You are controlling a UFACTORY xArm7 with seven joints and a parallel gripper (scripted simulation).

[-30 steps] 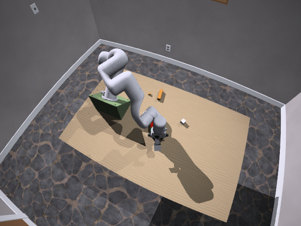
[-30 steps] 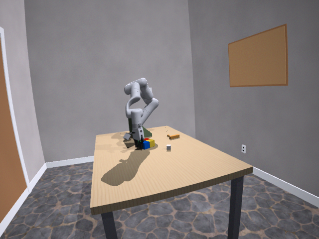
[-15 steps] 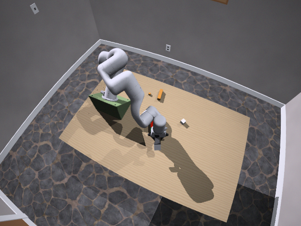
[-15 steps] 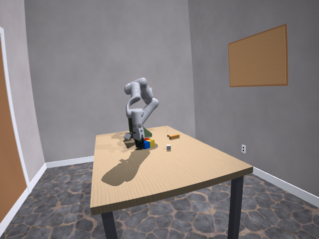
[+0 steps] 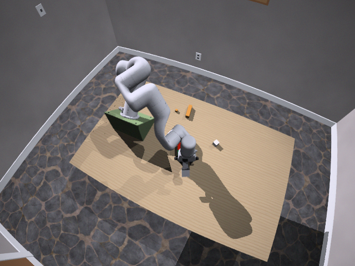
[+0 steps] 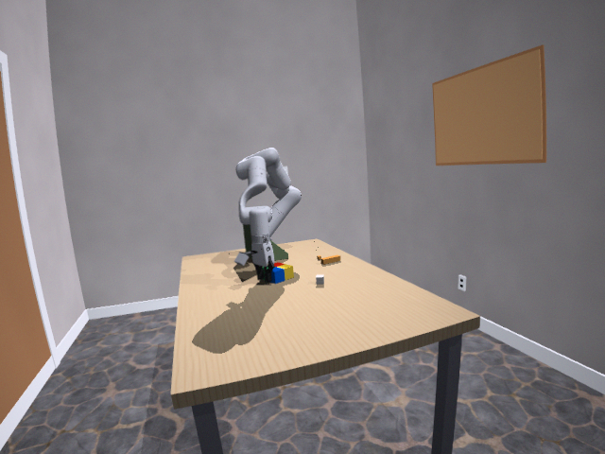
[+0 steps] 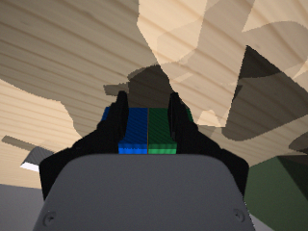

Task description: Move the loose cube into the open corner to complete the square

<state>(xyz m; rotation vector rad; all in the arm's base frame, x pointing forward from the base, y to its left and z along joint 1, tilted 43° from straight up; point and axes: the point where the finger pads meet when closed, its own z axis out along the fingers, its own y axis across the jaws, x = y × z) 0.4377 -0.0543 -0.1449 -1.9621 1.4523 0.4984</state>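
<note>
The blue cube lies 5 cm to the left of my hand and 1 cm ahead of it. The rest, counted from my hand: small white cube: 19 cm to the left, 14 cm ahead, 1 cm below; then yellow cube: 10 cm to the left, 1 cm behind; then green cube: 4 cm behind, 3 cm to the left.
</note>
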